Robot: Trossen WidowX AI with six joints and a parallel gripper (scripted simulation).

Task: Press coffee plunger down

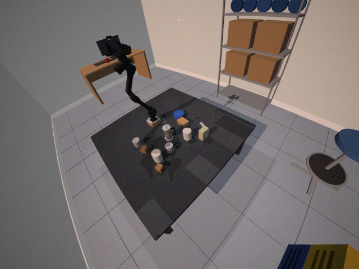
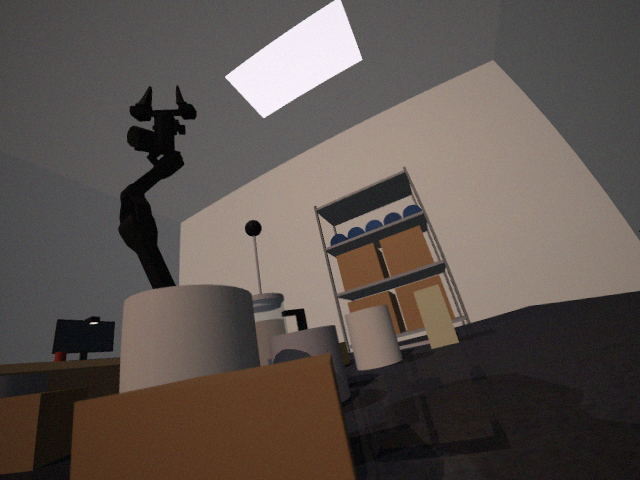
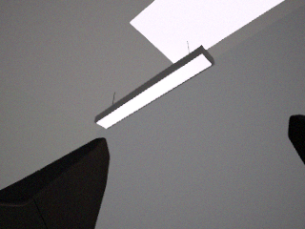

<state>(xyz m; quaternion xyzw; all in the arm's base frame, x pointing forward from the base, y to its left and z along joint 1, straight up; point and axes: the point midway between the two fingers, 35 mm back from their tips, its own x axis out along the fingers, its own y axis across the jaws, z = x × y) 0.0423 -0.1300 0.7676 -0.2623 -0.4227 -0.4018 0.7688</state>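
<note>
The coffee press lies 710 mm below my gripper tip, 240 mm ahead of it and 100 mm to the left of it. Also, from my gripper tip: cream box (790 mm below, 490 mm ahead, 290 mm to the left); then blue disc (830 mm below, 380 mm to the left, 100 mm ahead); then brown box (820 mm below, 320 mm to the left, 220 mm ahead).
</note>
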